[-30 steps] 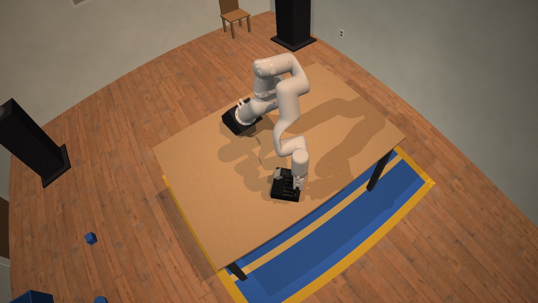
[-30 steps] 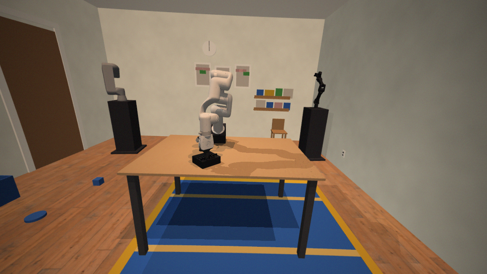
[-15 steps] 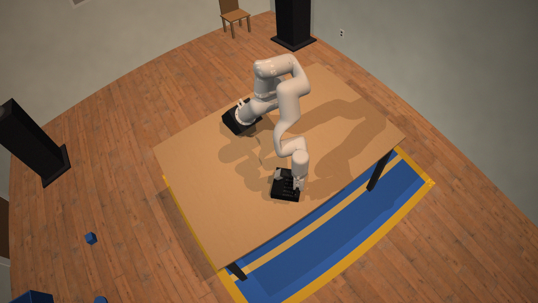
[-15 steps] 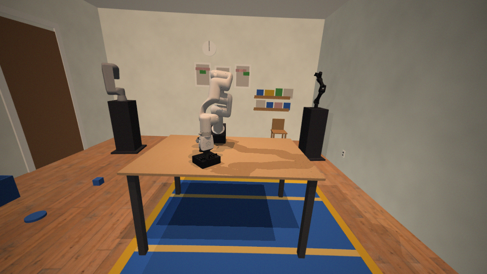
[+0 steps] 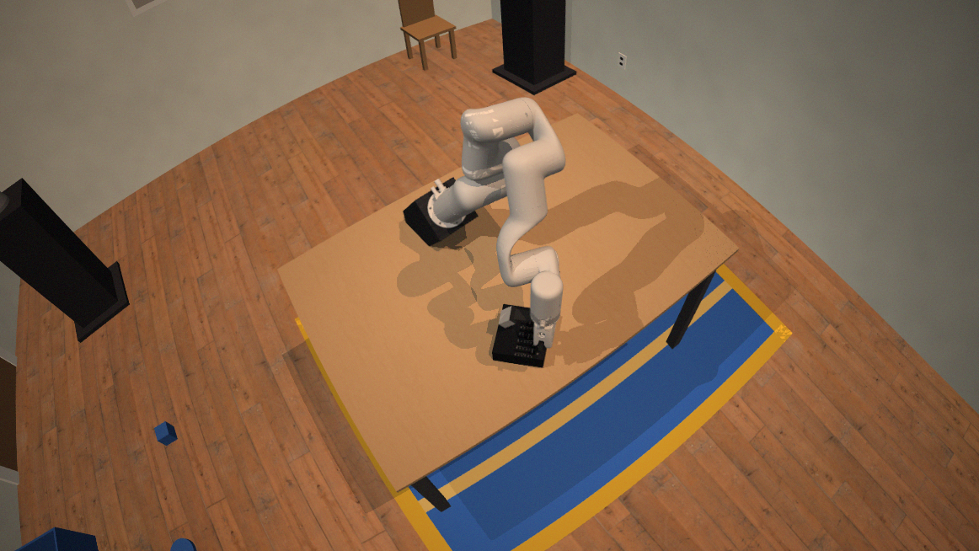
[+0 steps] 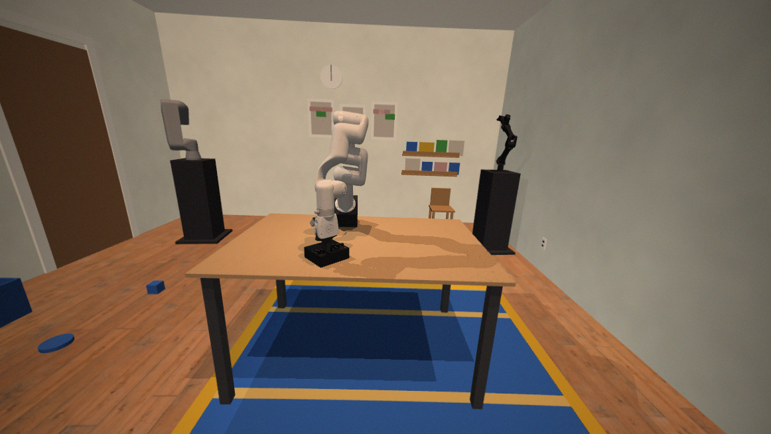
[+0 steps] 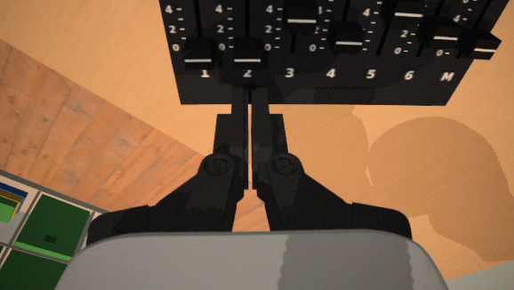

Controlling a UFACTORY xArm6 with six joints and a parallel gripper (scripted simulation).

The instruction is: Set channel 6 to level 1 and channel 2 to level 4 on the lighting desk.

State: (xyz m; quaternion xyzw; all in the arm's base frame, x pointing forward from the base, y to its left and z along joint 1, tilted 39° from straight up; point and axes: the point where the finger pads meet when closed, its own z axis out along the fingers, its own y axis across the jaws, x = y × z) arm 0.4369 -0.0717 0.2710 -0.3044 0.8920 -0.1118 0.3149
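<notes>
The channel 2 fader cap lies 30 mm below my hand, 20 mm to the right of it and 20 mm behind it. Also, from my hand: channel 6 fader cap 80 mm behind, 50 mm to the left, 30 mm below.
</notes>
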